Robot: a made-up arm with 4 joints.
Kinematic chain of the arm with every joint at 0, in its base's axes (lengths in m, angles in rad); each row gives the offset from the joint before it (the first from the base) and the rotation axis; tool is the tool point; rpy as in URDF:
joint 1: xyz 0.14 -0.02 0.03 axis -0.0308 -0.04 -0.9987
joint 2: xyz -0.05 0 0.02 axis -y
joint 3: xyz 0 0.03 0.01 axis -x
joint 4: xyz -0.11 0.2 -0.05 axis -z
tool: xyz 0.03 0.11 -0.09 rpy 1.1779 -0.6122 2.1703
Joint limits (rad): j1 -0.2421..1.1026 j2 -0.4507..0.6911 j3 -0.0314..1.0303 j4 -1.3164..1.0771
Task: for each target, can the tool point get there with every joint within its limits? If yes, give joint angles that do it. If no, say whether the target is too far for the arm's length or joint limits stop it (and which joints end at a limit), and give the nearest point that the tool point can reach.
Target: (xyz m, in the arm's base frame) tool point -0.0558 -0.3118 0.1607
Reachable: no: joint limits stop it (at a limit: joint 1, joint 2, joint 3, joint 4) | nearest point -0.2220 -0.0647 -0.1095 | short by 0.402 m
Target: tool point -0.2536 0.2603 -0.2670
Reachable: no: too far | nearest point -0.1436 0.1831 -0.1661 | short by 0.168 m
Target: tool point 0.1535 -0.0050 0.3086
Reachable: no: joint limits stop it (at a limit: joint 2, joint 3, joint 4) | nearest point 0.3463 0.1402 -0.0454 | short by 0.428 m
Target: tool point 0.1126 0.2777 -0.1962
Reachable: yes | joints 0.0750 0.5841 0.2572 -0.4919
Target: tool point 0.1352 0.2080 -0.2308
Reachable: yes | joints 0.9646 -0.3354 0.8318 0.2445
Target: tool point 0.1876 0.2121 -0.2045
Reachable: yes | joints 0.6021 -0.0279 0.4913 0.3769
